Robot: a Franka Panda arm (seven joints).
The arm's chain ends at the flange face. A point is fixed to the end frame.
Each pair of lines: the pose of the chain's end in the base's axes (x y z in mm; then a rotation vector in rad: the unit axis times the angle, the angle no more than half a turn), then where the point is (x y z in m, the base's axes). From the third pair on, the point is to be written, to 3 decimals.
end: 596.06 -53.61 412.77 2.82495 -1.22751 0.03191
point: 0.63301 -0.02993 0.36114
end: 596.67 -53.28 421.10 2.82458 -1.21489 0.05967
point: 0.63417 -0.02991 0.36972
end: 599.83 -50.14 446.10 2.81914 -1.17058 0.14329
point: 0.639 -0.028 0.395
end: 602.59 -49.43 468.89 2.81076 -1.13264 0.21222
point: 0.643 -0.028 0.419
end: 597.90 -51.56 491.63 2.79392 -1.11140 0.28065
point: 0.640 -0.031 0.442
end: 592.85 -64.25 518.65 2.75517 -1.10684 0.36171
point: 0.637 -0.047 0.470
